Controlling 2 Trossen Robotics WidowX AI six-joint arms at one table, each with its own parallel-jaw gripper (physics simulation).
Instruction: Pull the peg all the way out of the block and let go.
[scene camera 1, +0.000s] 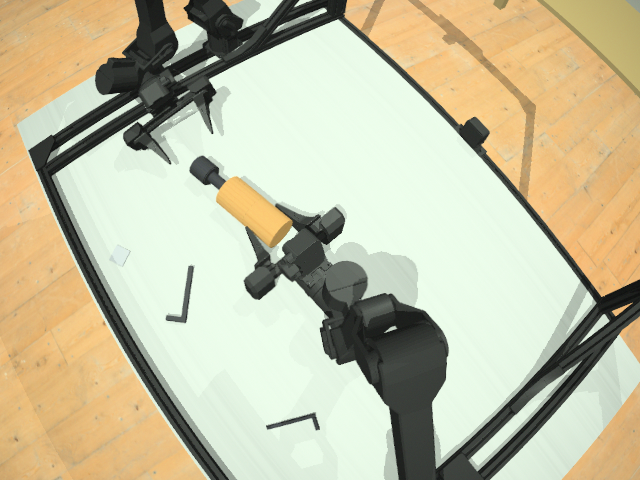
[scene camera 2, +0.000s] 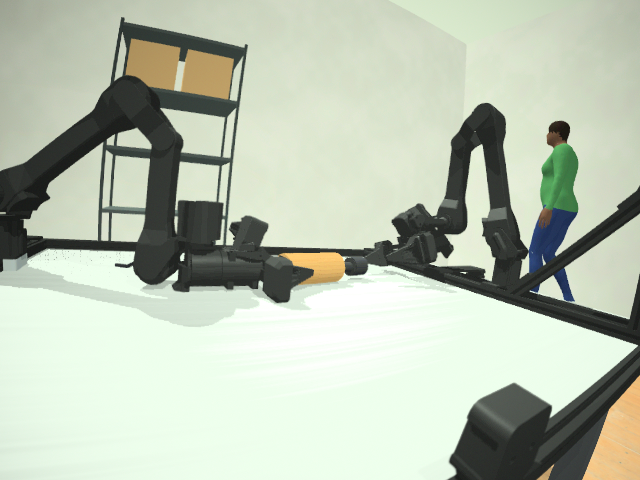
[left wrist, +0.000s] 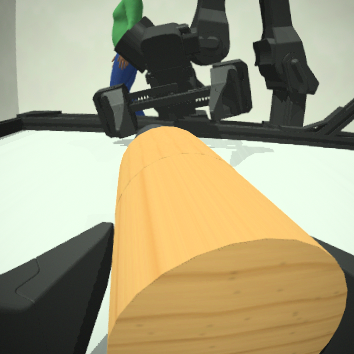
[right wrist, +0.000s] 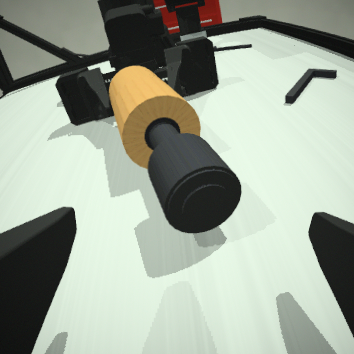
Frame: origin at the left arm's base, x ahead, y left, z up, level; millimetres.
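Where they show: left gripper, fingertip midpoint: (scene camera 1: 261, 216) (scene camera 2: 304, 268) (left wrist: 197, 237); right gripper, fingertip midpoint: (scene camera 1: 191, 148) (scene camera 2: 373, 259) (left wrist: 163, 124) (right wrist: 196, 222); left arm's base, origin of the base link: (scene camera 2: 2, 255) (right wrist: 190, 31); right arm's base, origin of the base link: (scene camera 1: 222, 44) (scene camera 2: 504, 286) (left wrist: 284, 126).
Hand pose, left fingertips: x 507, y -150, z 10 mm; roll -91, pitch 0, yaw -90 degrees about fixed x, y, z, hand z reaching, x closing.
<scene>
Each offset is from my left fingertips to the top centre of the thing.
The orange wooden cylindrical block @[dx +15, dy +4, dz +27 mm] (scene camera 1: 253, 211) (scene camera 2: 320, 267) (left wrist: 190, 210) (right wrist: 132, 92) lies level, low over the table. The dark peg @[dx +93, dy +15, dz +17 mm] (scene camera 1: 204, 169) (scene camera 2: 357, 265) (right wrist: 195, 185) has its thick head outside the block's end facing my right gripper; its thinner shaft enters the block's hole. My left gripper (scene camera 1: 262, 217) (left wrist: 197, 237) is shut on the block, one finger on each side near the other end. My right gripper (scene camera 1: 190, 148) (right wrist: 196, 222) is open and empty, its fingertips spread wide just short of the peg's head. The shaft's inserted length is hidden.
Two dark L-shaped bars @[dx -8, dy +182, dz -22 mm] (scene camera 1: 188, 294) @[dx -288, dy +184, dz -24 mm] (scene camera 1: 292, 421) and a pale square tile @[dx +117, dy +229, dz -27 mm] (scene camera 1: 119, 255) lie on the table. A black frame rail (scene camera 1: 129, 356) edges the table, with a black box (scene camera 1: 474, 131) on the far rail. A person and a shelf stand beyond.
</scene>
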